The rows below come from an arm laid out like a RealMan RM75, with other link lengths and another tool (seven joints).
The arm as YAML. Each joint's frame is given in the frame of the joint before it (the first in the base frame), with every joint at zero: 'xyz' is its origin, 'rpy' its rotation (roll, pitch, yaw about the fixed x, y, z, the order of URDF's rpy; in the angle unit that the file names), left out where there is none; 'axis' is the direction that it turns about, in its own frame. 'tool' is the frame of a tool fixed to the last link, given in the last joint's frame.
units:
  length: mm
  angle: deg
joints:
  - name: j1
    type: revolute
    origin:
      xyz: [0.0, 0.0, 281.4]
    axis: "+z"
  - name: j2
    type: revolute
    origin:
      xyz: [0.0, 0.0, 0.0]
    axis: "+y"
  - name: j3
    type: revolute
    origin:
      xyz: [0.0, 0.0, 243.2]
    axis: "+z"
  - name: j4
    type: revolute
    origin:
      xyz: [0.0, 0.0, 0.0]
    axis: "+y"
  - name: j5
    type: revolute
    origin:
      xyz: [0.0, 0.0, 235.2]
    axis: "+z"
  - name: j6
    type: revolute
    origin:
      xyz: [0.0, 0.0, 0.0]
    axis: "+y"
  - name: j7
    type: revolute
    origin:
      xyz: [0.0, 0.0, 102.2]
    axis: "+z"
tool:
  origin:
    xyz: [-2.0, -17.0, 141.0]
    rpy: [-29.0, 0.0, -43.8]
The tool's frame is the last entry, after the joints.
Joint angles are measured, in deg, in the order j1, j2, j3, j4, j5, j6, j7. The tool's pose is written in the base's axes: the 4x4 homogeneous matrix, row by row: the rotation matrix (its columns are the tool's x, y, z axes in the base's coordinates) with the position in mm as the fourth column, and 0 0 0 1 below. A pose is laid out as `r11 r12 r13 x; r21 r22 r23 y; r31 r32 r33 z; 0 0 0 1`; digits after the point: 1 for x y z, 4 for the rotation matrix.
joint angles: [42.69 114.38 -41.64 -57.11 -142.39 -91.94 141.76]
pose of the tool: 0.9441 -0.3239 -0.0614 243.3; -0.3296 -0.9286 -0.1705 448.9; -0.0018 0.1812 -0.9835 36.5; 0 0 0 1
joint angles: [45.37 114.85 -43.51 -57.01 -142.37 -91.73 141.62]
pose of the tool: 0.9626 -0.2688 -0.0351 219.9; -0.2703 -0.9422 -0.1979 456.7; 0.0201 0.1999 -0.9796 27.6; 0 0 0 1
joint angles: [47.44 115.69 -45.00 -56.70 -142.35 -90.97 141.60]
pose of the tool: 0.9736 -0.2275 -0.0191 201.0; -0.2262 -0.9498 -0.2163 461.9; 0.0311 0.2149 -0.9761 16.5; 0 0 0 1
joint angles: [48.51 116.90 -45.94 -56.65 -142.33 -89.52 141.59]
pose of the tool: 0.9795 -0.2011 -0.0147 188.5; -0.1994 -0.9554 -0.2178 465.8; 0.0297 0.2162 -0.9759 5.8; 0 0 0 1
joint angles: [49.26 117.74 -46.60 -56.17 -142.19 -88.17 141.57]
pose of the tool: 0.9826 -0.1853 -0.0157 180.3; -0.1842 -0.9583 -0.2184 468.4; 0.0255 0.2175 -0.9757 -3.0; 0 0 0 1
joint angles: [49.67 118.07 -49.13 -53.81 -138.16 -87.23 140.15]
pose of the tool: 0.9896 -0.1360 -0.0474 164.7; -0.1437 -0.9546 -0.2608 463.2; -0.0098 0.2649 -0.9642 -22.0; 0 0 0 1
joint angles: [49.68 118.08 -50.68 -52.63 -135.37 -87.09 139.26]
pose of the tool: 0.9919 -0.1063 -0.0693 155.9; -0.1219 -0.9499 -0.2877 458.5; -0.0352 0.2938 -0.9552 -31.1; 0 0 0 1
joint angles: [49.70 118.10 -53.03 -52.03 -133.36 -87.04 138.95]
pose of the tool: 0.9942 -0.0825 -0.0695 149.0; -0.1004 -0.9430 -0.3172 452.9; -0.0394 0.3223 -0.9458 -40.1; 0 0 0 1
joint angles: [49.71 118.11 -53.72 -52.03 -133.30 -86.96 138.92]
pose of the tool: 0.9950 -0.0787 -0.0608 148.6; -0.0942 -0.9417 -0.3229 451.8; -0.0318 0.3270 -0.9445 -42.0; 0 0 0 1
